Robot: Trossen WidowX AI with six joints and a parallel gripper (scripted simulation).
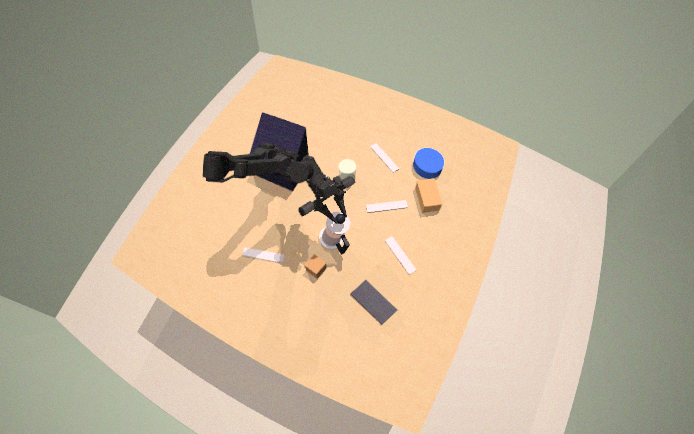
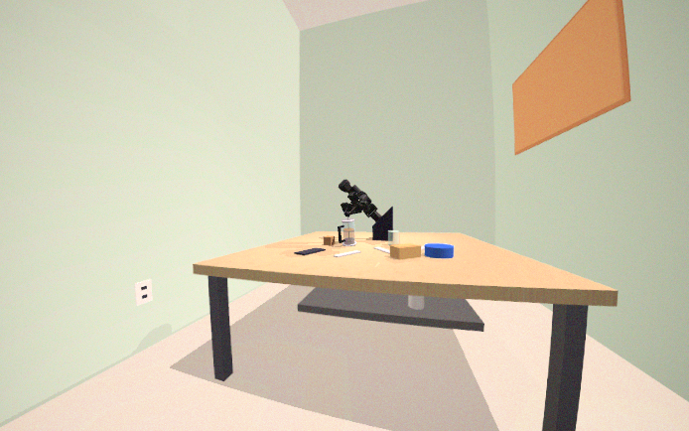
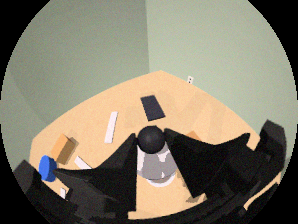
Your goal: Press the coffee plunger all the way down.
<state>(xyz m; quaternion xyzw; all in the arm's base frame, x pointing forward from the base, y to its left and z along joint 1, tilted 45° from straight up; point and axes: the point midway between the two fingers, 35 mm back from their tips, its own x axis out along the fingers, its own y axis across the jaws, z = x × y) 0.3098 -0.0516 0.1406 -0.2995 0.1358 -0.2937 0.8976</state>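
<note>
Now: gripper tip 9 cm above the coffee press, 1 cm to the left of it and 1 cm past it. The rest, counted from my gripper tip: small cube: 16 cm below, 12 cm to the right, 4 cm behind; dark slab: 19 cm ahead, 18 cm below, 14 cm to the right; orange block: 31 cm to the left, 20 cm ahead, 16 cm below.
</note>
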